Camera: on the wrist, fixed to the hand. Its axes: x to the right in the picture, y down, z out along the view.
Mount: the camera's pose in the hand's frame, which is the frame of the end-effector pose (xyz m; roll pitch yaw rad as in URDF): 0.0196 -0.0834 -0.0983 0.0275 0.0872 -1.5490
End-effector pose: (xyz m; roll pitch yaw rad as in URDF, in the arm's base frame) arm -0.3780 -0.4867 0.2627 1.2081 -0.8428 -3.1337
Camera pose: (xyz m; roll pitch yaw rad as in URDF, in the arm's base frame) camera -0.4748 -0.5498 0.2022 1.3627 0.6738 2.7941
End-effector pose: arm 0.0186 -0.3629 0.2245 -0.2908 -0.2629 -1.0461
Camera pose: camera -0.0563 -0.4492 0.1617 0.2896 -0.2022 -2.6491
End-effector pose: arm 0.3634 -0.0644 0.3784 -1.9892 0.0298 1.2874
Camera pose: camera 0.4235 -0.0579 0.4939 -2.9624 -1.2357 2.7060
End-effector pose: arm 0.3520 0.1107 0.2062 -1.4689 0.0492 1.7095
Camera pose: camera 0.4541 0.1483 0.2781 -0.3334 -1.3689 0.4951
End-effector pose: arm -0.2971 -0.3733 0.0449 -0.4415 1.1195 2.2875
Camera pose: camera -0.1827 -0.3259 0.0040 -1.1198 -0.1321 1.0471
